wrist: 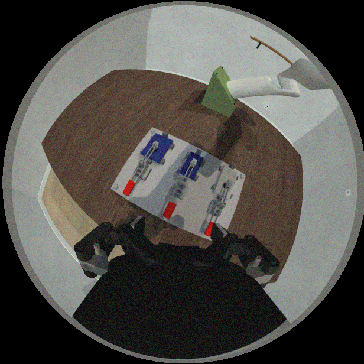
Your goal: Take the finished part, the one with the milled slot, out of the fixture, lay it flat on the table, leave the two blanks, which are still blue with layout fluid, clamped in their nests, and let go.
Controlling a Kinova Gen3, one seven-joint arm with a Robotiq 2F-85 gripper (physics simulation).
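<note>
The pale fixture plate (192, 215) lies on the table with three nests and three red-handled toggle clamps. A blue blank (163, 154) sits in the left nest and a smaller blue blank (198, 170) in the middle nest; a clamp arm reaches over each. The finished part (219, 181) appears as a grey, metallic piece in the right nest, partly under its clamp; its slot is too small to make out. My gripper (178, 227) is open and empty, above the near side of the fixture, its right fingertip overlapping the right clamp's handle in view.
The left red handle (129, 187), middle red handle (170, 209) and right red handle (209, 229) point toward the gripper. A green block-like mount (218, 96) with a white arm (252, 87) stands beyond the fixture on the dark wooden table (95, 120).
</note>
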